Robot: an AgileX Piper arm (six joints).
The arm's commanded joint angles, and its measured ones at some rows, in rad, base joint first. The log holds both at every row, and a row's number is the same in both.
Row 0, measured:
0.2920 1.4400 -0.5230 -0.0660 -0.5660 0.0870
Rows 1 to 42, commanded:
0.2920 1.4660 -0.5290 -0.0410 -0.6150 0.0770
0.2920 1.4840 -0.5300 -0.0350 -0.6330 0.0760
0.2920 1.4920 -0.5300 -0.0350 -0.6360 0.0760
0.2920 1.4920 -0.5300 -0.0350 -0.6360 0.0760
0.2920 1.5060 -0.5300 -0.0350 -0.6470 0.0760
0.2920 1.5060 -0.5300 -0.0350 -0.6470 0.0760
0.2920 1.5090 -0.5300 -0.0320 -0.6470 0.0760
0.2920 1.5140 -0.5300 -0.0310 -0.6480 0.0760
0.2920 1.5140 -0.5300 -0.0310 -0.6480 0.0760
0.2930 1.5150 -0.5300 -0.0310 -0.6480 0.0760
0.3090 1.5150 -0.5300 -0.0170 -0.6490 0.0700
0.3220 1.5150 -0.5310 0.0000 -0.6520 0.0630
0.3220 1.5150 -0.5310 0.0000 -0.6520 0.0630
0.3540 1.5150 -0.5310 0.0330 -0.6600 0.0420
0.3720 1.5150 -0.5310 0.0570 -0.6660 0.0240
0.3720 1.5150 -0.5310 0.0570 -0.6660 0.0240
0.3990 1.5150 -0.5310 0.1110 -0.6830 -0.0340
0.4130 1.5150 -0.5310 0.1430 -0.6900 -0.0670
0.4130 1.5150 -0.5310 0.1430 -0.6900 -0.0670
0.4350 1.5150 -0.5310 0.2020 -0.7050 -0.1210
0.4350 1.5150 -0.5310 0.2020 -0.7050 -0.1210
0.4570 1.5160 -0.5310 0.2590 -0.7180 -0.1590
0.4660 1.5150 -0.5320 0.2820 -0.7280 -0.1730
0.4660 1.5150 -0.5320 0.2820 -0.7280 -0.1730
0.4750 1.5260 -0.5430 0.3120 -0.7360 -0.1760
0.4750 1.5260 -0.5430 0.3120 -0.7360 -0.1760
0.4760 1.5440 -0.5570 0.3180 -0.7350 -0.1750
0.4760 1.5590 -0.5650 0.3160 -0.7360 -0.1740
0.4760 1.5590 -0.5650 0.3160 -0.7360 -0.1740
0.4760 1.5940 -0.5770 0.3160 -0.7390 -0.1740
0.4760 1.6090 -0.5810 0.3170 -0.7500 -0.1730
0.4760 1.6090 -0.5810 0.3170 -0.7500 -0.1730
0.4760 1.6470 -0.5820 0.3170 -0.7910 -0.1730
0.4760 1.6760 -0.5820 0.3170 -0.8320 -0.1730
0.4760 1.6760 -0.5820 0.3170 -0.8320 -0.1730
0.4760 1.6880 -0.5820 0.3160 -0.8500 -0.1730
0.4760 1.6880 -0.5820 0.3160 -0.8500 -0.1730
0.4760 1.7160 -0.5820 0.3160 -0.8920 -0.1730
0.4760 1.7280 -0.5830 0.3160 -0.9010 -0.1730
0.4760 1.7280 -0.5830 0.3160 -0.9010 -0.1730
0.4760 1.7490 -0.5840 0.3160 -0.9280 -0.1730
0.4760 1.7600 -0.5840 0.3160 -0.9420 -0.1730
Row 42, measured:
0.4740 1.7480 -0.5760 0.3180 -0.9030 -0.1590
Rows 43 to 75, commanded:
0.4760 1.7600 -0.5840 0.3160 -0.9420 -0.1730
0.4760 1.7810 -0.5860 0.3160 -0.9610 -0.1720
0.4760 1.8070 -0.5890 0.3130 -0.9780 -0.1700
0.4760 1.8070 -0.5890 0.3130 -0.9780 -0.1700
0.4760 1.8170 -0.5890 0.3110 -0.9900 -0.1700
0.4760 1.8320 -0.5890 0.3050 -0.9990 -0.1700
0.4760 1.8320 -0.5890 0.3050 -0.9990 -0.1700
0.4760 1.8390 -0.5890 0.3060 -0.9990 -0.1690
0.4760 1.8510 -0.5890 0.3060 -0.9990 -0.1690
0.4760 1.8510 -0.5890 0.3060 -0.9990 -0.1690
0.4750 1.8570 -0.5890 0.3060 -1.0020 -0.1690
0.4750 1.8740 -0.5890 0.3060 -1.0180 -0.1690
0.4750 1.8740 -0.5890 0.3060 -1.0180 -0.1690
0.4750 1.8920 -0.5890 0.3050 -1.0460 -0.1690
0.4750 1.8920 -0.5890 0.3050 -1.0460 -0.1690
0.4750 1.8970 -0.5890 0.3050 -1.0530 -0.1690
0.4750 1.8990 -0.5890 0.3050 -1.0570 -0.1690
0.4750 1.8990 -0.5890 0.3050 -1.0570 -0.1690
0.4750 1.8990 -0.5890 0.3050 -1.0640 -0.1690
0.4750 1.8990 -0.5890 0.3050 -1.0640 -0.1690
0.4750 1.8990 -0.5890 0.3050 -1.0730 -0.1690
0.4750 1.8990 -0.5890 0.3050 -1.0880 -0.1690
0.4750 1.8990 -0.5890 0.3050 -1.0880 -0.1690
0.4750 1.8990 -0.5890 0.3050 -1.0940 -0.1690
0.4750 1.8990 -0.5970 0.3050 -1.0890 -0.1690
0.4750 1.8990 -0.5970 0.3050 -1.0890 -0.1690
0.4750 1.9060 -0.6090 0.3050 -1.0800 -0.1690
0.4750 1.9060 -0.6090 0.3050 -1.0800 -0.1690
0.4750 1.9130 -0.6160 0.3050 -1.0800 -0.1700
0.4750 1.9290 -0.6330 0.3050 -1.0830 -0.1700
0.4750 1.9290 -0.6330 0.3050 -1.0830 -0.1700
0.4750 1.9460 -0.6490 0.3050 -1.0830 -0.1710
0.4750 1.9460 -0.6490 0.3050 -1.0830 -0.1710
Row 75, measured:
0.4740 1.9280 -0.6240 0.3110 -1.0730 -0.1590
